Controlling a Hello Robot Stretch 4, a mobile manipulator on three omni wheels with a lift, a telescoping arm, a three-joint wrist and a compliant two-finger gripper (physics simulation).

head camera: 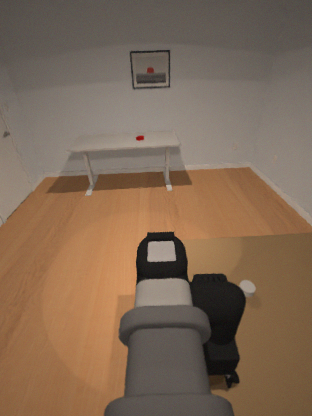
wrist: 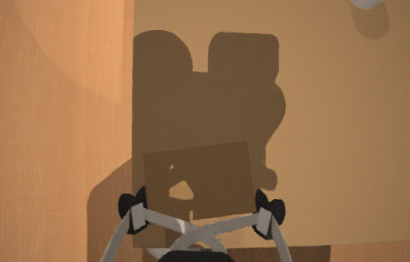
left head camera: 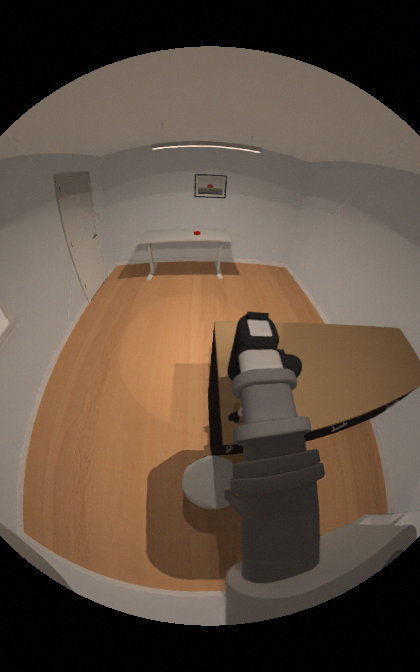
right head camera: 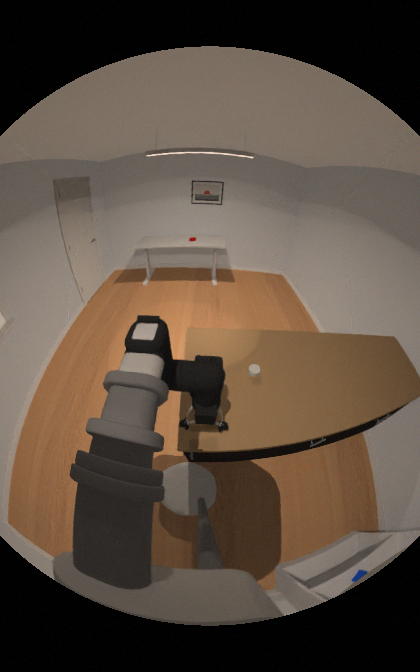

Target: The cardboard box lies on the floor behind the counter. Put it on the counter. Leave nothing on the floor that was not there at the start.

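Places are measured from the robot's base along level axes (x ahead, y left, z up), in centimetres.
Pixels of known places: gripper, fingertip midpoint: [wrist: 202,203].
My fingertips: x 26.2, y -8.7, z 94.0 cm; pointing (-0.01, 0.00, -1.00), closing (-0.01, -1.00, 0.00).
Behind a point stands the place of what it marks.
The cardboard box [wrist: 220,185] {x 28.6, y -10.3, z 97.6 cm} is between the two fingertips in the wrist view, shaded and slightly turned. My gripper [wrist: 202,203] {x 26.2, y -8.7, z 94.0 cm} [right head camera: 204,425] is shut on it, fingers wide apart at its sides. The gripper and box are over the near left end of the counter [wrist: 340,125] {x 34.6, y -25.7, z 88.3 cm} [right head camera: 310,390] [left head camera: 350,350] [head camera: 280,350] {x 33.9, y -31.9, z 88.3 cm}. The gap between box and counter top is hard to judge. The box blends with the counter's colour in the right head view; the arm hides much of the gripper in the head and left head views.
A small white round object [head camera: 247,288] {x 51.7, y -29.1, z 90.7 cm} [right head camera: 254,370] [wrist: 367,2] {x 50.1, y -28.8, z 89.8 cm} stands on the counter. A white table [head camera: 110,141] {x 310.7, y 64.6, z 69.3 cm} with a red object [head camera: 140,138] {x 309.9, y 21.0, z 72.1 cm} stands by the far wall. A white shelf [right head camera: 295,590] with a blue object [right head camera: 359,576] is at the lower right.
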